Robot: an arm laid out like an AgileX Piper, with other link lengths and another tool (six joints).
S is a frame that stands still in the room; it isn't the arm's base.
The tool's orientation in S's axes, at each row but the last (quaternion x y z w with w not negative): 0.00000 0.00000 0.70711 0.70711; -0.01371 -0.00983 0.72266 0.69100; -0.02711 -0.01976 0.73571 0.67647; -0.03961 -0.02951 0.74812 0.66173; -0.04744 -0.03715 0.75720 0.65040; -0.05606 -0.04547 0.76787 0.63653; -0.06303 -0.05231 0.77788 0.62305; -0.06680 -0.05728 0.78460 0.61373; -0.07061 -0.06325 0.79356 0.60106; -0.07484 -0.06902 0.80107 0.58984; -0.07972 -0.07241 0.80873 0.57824
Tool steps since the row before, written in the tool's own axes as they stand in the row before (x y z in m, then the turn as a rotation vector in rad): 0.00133 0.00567 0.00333 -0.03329 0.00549 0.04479; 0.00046 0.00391 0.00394 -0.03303 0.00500 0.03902; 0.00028 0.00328 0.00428 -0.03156 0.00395 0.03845; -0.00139 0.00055 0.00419 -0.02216 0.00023 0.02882; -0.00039 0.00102 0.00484 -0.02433 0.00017 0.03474; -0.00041 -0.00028 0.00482 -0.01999 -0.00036 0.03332; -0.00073 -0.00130 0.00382 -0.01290 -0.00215 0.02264; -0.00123 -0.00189 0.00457 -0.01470 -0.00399 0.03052; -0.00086 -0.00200 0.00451 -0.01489 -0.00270 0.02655; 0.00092 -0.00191 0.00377 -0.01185 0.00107 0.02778; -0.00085 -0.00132 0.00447 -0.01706 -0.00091 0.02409
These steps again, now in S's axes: -0.00567 0.00133 0.00333 -0.00549 -0.03329 0.04479; -0.00406 0.00030 0.00381 -0.00482 -0.03304 0.03904; -0.00357 0.00004 0.00405 -0.00386 -0.03149 0.03852; -0.00079 -0.00141 0.00414 -0.00038 -0.02178 0.02911; -0.00152 -0.00051 0.00469 -0.00071 -0.02389 0.03504; -0.00035 -0.00034 0.00482 -0.00078 -0.01952 0.03359; 0.00079 -0.00044 0.00400 0.00116 -0.01218 0.02310; 0.00130 -0.00078 0.00487 0.00196 -0.01355 0.03124; 0.00127 -0.00036 0.00483 0.00154 -0.01402 0.02711; 0.00076 0.00136 0.00404 -0.00312 -0.01226 0.02745; 0.00054 -0.00049 0.00468 0.00115 -0.01646 0.02449
